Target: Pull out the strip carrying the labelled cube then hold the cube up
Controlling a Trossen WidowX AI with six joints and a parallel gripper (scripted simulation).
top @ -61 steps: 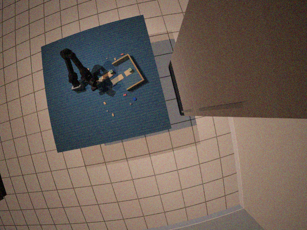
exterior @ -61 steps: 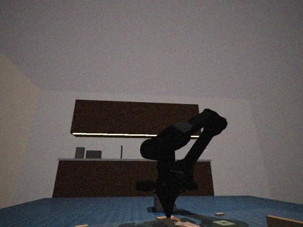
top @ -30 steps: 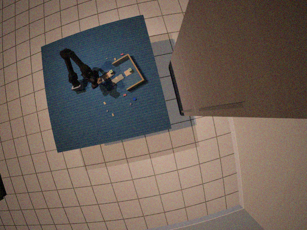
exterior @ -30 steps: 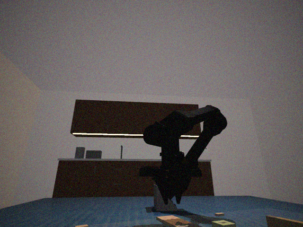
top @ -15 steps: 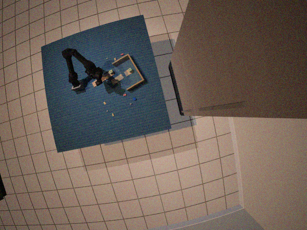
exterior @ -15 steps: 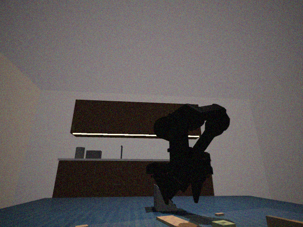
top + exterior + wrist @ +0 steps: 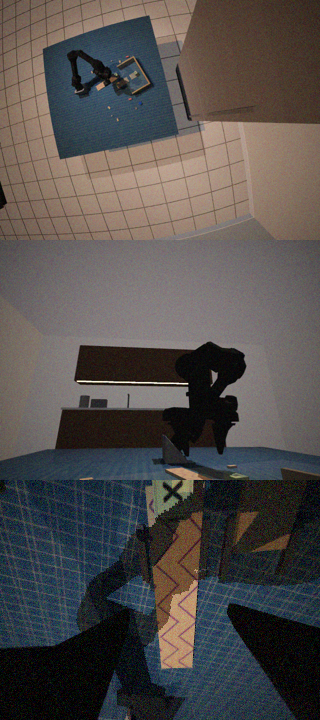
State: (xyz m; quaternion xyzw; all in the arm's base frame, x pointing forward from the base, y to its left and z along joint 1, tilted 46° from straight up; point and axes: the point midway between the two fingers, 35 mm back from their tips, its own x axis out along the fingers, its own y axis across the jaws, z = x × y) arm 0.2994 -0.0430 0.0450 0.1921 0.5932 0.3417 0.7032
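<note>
The strip is 5 cm below my gripper tip, 2 cm behind it and 1 cm to the right of it.
</note>
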